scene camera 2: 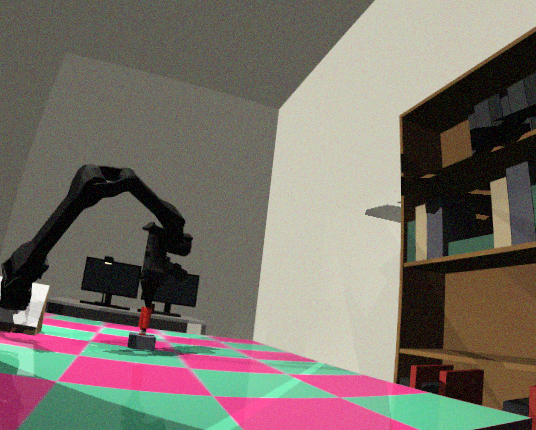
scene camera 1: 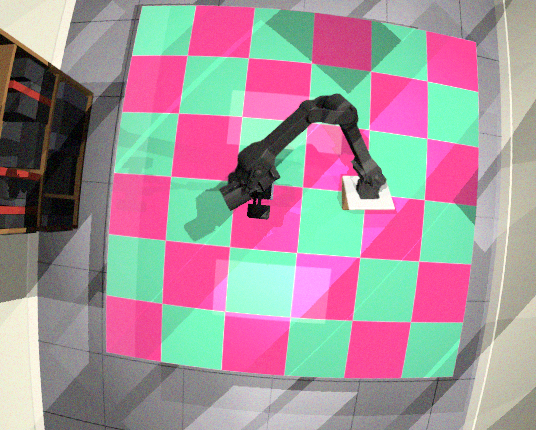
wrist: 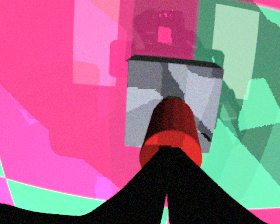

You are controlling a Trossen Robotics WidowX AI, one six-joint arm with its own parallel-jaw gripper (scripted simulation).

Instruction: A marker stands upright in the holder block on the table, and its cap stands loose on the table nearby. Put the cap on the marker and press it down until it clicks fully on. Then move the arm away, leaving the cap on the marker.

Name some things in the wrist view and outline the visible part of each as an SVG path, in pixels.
My gripper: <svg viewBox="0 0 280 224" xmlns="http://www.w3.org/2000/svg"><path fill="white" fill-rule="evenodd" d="M269 223L262 221L254 213L247 211L247 208L230 197L229 193L225 192L225 189L217 186L216 182L212 181L210 176L207 176L204 169L197 166L192 159L187 157L181 148L161 147L159 151L152 154L150 161L140 169L140 172L136 173L129 183L126 183L121 188L120 192L116 192L114 196L107 198L106 202L102 202L100 206L92 209L90 213L80 214L80 216L27 211L25 208L0 203L0 224L160 224L165 198L167 209L169 209L169 224Z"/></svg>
A red cap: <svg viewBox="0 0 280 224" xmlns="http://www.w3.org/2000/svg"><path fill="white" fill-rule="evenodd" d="M167 98L165 101L157 104L154 112L152 112L149 128L147 128L145 141L140 151L141 168L150 161L152 154L159 151L161 147L181 148L186 153L186 156L200 167L202 151L199 137L197 137L194 112L191 111L189 104L181 101L181 99Z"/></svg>
